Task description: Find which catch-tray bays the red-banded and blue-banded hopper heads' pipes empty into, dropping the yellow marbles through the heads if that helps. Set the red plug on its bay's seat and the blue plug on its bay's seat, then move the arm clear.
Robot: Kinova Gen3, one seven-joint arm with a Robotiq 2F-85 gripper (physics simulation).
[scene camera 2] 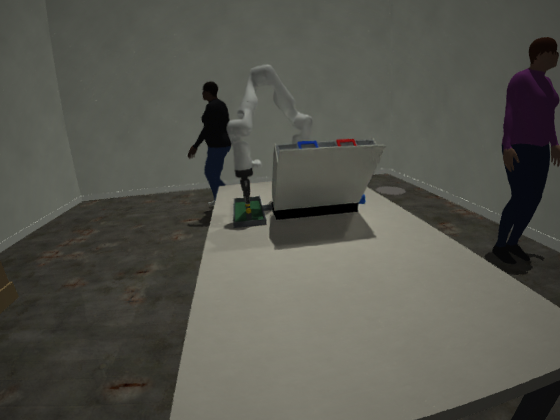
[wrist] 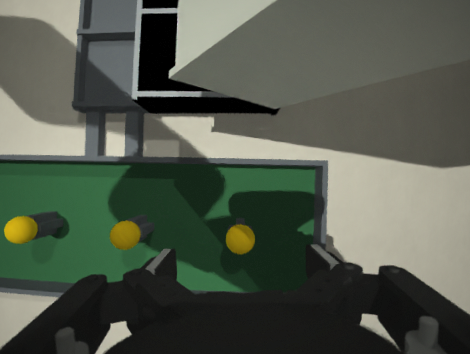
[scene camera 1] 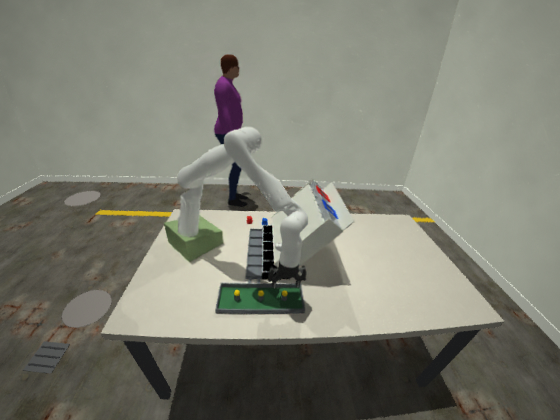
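Pixels of known places: gripper, fingertip midpoint: [scene camera 2: 247, 200] [wrist: 241, 261] [scene camera 1: 285, 286]; arm's base, link origin: [scene camera 1: 188, 232].
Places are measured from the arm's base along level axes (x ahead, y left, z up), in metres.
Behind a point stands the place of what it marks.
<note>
My gripper [scene camera 1: 288, 285] @(y -0.242, x 0.510, z -0.031 m) [wrist: 241, 261] @(y -0.242, x 0.510, z -0.031 m) is open and empty, low over the right end of the green tray [scene camera 1: 260, 312] @(y -0.323, x 0.420, z -0.111 m) [wrist: 322, 200] @(y -0.196, x 0.580, z -0.096 m). The rightmost yellow marble [scene camera 1: 284, 293] @(y -0.247, x 0.508, z -0.070 m) [wrist: 240, 239] @(y -0.237, x 0.509, z -0.066 m) stands on its post just ahead of and between the fingertips in the wrist view. The middle marble [scene camera 1: 261, 293] @(y -0.261, x 0.414, z -0.069 m) [wrist: 125, 235] @(y -0.251, x 0.416, z -0.067 m) and the left marble [scene camera 1: 237, 293] @(y -0.275, x 0.316, z -0.070 m) [wrist: 21, 229] @(y -0.264, x 0.320, z -0.069 m) stand on posts to the left. The red plug [scene camera 1: 249, 219] @(y 0.305, x 0.251, z -0.088 m) and blue plug [scene camera 1: 265, 221] @(y 0.300, x 0.352, z -0.088 m) stand behind the catch tray [scene camera 1: 255, 257] @(y 0.000, x 0.343, z -0.114 m) [wrist: 107, 70] @(y -0.100, x 0.346, z -0.114 m). The red-banded head [scene camera 1: 323, 193] [scene camera 2: 346, 142] @(y 0.171, x 0.622, z 0.217 m) and blue-banded head [scene camera 1: 330, 209] @(y 0.057, x 0.683, z 0.179 m) [scene camera 2: 307, 144] @(y 0.019, x 0.645, z 0.217 m) top the housing. The pipes are hidden.
The sloped white housing [scene camera 1: 325, 240] @(y -0.105, x 0.657, z 0.119 m) [scene camera 2: 325, 175] @(y 0.085, x 0.640, z 0.095 m) [wrist: 350, 55] @(y -0.121, x 0.543, z 0.013 m) rises close behind and right of the gripper, overhanging the dark bay openings. The green arm base [scene camera 1: 192, 245] @(y -0.061, x 0.041, z -0.030 m) stands at the table's left. A person in purple [scene camera 1: 228, 105] [scene camera 2: 532, 110] and one in black [scene camera 2: 216, 122] stand beyond the table.
</note>
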